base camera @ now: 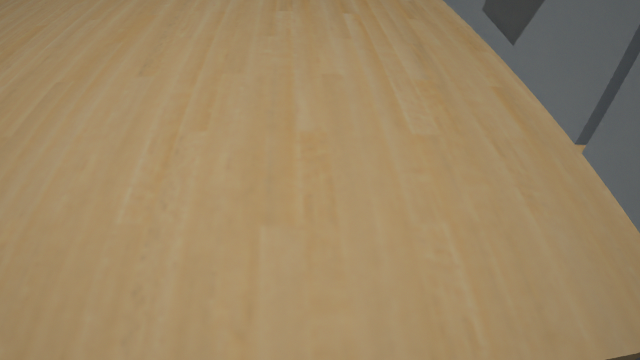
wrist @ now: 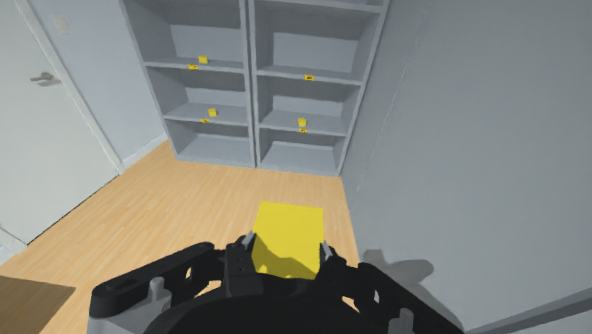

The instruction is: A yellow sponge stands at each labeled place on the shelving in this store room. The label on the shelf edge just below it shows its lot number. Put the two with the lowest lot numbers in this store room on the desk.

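Places are measured from the arm's base along level axes (x ahead, y left, z up), in centimetres.
Pixels of known places: gripper, fingertip midpoint: [wrist: 286,245].
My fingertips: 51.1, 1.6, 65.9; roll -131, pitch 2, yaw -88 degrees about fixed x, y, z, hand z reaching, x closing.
Observation:
Behind a point stands the place of what it marks, as x, y, z.
In the wrist view my gripper [wrist: 286,245] {51.1, 1.6, 65.9} is shut on a yellow sponge [wrist: 290,225] {52.2, 1.5, 67.6}, held above the wooden floor. Beyond it stands grey shelving [wrist: 251,90] {196.5, 52.8, 42.5} in two bays. In the left bay one yellow sponge [wrist: 203,59] {205.6, 97.3, 62.1} stands above a label [wrist: 193,67] {189.7, 97.8, 57.6}, and another sponge [wrist: 212,112] {199.0, 94.4, 17.5} stands a shelf lower above its label [wrist: 204,121] {189.6, 98.7, 11.5}. In the right bay a sponge [wrist: 302,121] {200.7, 6.0, 18.2} stands above a label [wrist: 303,131] {193.5, 3.8, 11.4}. The label [wrist: 309,78] {193.6, 4.0, 57.3} on the shelf above has no sponge over it. The lot numbers are too small to read. The desk does not show in either view.
A white door [wrist: 55,125] {134.3, 181.5, 22.1} with a handle [wrist: 44,77] {143.0, 177.1, 53.0} is at the left in the wrist view. A grey wall [wrist: 475,125] {94.6, -48.4, 66.3} runs close along the right side. The wooden floor [base camera: 300,175] {45.6, -0.6, -39.6} [wrist: 200,200] {137.4, 86.2, -39.7} fills most of the base view, with grey surfaces [base camera: 565,60] {68.2, -49.5, -28.8} at its right edge.

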